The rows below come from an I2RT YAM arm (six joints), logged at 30 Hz.
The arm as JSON. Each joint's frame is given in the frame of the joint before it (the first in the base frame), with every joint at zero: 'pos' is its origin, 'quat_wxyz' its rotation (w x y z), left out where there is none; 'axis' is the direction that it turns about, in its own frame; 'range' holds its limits. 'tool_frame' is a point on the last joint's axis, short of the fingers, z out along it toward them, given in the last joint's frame.
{
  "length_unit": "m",
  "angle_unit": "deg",
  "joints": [
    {
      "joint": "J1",
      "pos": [
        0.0,
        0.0,
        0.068
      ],
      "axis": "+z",
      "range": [
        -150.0,
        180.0
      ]
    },
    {
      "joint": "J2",
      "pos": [
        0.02,
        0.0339,
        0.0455
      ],
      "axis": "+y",
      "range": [
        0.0,
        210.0
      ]
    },
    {
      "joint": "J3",
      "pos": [
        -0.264,
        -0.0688,
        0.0
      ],
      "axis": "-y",
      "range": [
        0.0,
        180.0
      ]
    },
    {
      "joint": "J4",
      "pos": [
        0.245,
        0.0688,
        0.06
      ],
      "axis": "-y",
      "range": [
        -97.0,
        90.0
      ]
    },
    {
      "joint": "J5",
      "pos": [
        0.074,
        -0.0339,
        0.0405
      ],
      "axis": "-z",
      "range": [
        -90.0,
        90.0
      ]
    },
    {
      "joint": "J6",
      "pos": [
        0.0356,
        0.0,
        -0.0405
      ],
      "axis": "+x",
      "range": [
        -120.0,
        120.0
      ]
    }
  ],
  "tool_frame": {
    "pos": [
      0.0,
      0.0,
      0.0
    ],
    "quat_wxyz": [
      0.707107,
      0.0,
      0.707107,
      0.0
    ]
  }
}
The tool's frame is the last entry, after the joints.
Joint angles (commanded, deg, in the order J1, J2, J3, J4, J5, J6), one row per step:
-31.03 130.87 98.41 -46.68 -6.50 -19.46
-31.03 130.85 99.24 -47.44 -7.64 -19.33
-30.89 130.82 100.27 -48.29 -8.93 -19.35
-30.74 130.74 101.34 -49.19 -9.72 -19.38
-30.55 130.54 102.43 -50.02 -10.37 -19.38
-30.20 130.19 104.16 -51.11 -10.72 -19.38
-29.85 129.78 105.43 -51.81 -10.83 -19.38
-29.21 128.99 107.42 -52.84 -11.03 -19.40
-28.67 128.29 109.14 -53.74 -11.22 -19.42
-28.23 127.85 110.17 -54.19 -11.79 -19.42
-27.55 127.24 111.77 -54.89 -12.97 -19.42
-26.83 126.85 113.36 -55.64 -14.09 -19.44
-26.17 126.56 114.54 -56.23 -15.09 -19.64
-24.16 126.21 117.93 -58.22 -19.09 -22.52
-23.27 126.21 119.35 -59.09 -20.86 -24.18
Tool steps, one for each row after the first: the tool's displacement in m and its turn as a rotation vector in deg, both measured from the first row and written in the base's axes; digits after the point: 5 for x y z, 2 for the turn. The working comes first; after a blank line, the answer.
Tool pose at each row, in the base's axes (x y z in m, rotation vector in deg; the steps are taken from these numbers as rounded here):
0.38963 -0.22969 0.12486 15.98 166.65 1.81
0.39107 -0.22974 0.12859 15.94 166.07 3.28
0.39346 -0.22895 0.13332 15.43 165.35 4.85
0.39567 -0.22831 0.13860 14.98 164.81 5.74
0.39802 -0.22748 0.14493 14.49 164.15 6.33
0.40185 -0.22622 0.15532 13.72 163.19 6.21
0.40484 -0.22461 0.16423 12.99 162.35 5.80
0.40944 -0.22112 0.17949 11.66 160.82 5.10
0.41285 -0.21785 0.19292 10.53 159.48 4.54
0.41534 -0.21473 0.20127 9.58 158.39 4.76
0.41900 -0.20957 0.21378 8.04 156.65 5.53
0.42263 -0.20405 0.22454 6.48 155.17 6.41
0.42549 -0.19876 0.23256 4.86 154.04 7.28
0.43357 -0.18173 0.25189 -3.11 150.78 10.85
0.43685 -0.17407 0.25886 -7.04 149.32 12.37

0.00144 -0.00005 0.00373 0.94 -0.65 0.09
0.00383 0.00074 0.00846 1.91 -1.48 0.50
0.00604 0.00138 0.01374 2.45 -2.09 0.84
0.00839 0.00221 0.02007 2.77 -2.81 1.17
0.01222 0.00347 0.03046 2.56 -3.83 1.62
0.01521 0.00508 0.03937 2.16 -4.71 2.03
0.01981 0.00857 0.05463 1.46 -6.31 2.80
0.02322 0.01184 0.06806 0.88 -7.70 3.46
0.02571 0.01496 0.07641 0.87 -8.85 4.08
0.02937 0.02012 0.08892 1.17 -10.71 5.14
0.03300 0.02564 0.09968 1.57 -12.29 6.25
0.03586 0.03093 0.10770 1.99 -13.51 7.43
0.04394 0.04796 0.12703 3.76 -16.95 13.41
0.04722 0.05562 0.13400 4.50 -18.35 16.40

